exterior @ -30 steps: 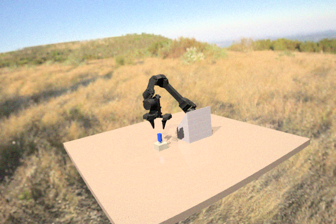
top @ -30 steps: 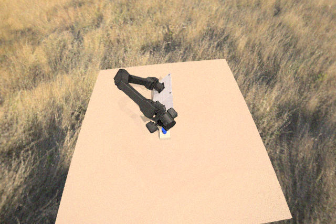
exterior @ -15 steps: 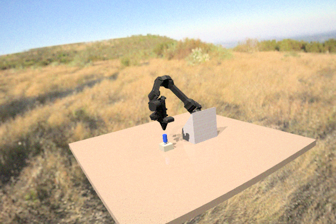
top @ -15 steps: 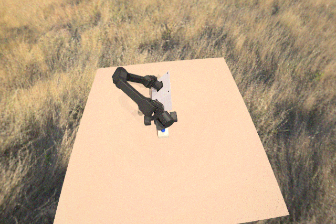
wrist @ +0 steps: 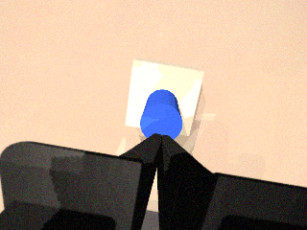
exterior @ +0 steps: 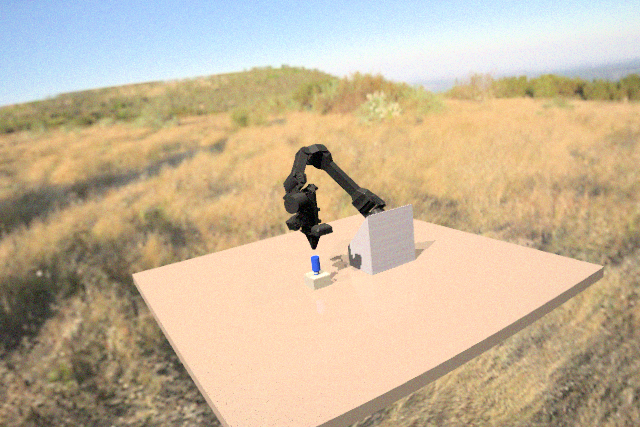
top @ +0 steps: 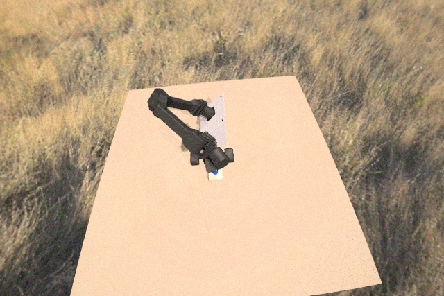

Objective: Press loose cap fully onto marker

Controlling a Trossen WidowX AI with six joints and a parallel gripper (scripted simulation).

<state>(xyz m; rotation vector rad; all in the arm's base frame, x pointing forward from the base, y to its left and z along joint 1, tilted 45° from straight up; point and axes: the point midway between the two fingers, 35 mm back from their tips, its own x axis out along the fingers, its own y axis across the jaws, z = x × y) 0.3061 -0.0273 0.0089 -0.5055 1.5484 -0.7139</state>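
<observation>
Now: gripper tip 5 cm above the blue marker cap.
</observation>
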